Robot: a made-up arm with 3 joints.
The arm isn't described. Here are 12 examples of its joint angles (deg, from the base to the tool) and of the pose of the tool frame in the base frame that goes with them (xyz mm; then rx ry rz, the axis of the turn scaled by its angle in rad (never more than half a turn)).
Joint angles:
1: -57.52 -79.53 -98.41
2: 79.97 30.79 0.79
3: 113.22 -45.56 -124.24
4: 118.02 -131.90 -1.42
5: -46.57 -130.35 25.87
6: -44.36 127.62 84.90
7: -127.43 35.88 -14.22
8: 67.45 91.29 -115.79
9: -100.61 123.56 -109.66
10: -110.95 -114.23 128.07
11: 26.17 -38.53 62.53
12: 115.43 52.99 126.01
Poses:
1: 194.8 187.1 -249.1 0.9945 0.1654 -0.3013
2: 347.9 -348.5 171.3 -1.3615 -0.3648 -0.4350
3: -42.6 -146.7 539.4 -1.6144 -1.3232 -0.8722
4: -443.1 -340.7 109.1 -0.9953 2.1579 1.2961
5: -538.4 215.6 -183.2 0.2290 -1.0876 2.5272
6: 317.7 -70.9 -462.2 0.7373 0.2884 -0.7073
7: 275.8 432.1 28.3 2.0537 0.9598 -0.4741
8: -321.0 -281.7 -105.9 -0.3644 1.5132 2.2667
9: -242.0 294.4 247.2 0.9213 -1.8389 1.5264
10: -339.0 477.7 -282.2 1.1351 1.8780 -1.2919
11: -240.8 199.9 -399.0 -0.3310 0.4020 1.7295
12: 110.6 -442.7 -117.0 -1.6959 1.2554 0.7931
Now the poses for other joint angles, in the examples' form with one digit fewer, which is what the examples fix.
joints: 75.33 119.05 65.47
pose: 277 -429 419 -1.212 -0.612 -0.793
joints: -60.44 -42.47 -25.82
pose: 223 350 21 1.047 -0.153 0.263
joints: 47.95 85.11 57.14
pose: 401 -409 30 -0.820 -0.204 -0.459
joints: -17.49 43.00 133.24
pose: -19 454 -136 0.239 -0.240 1.562
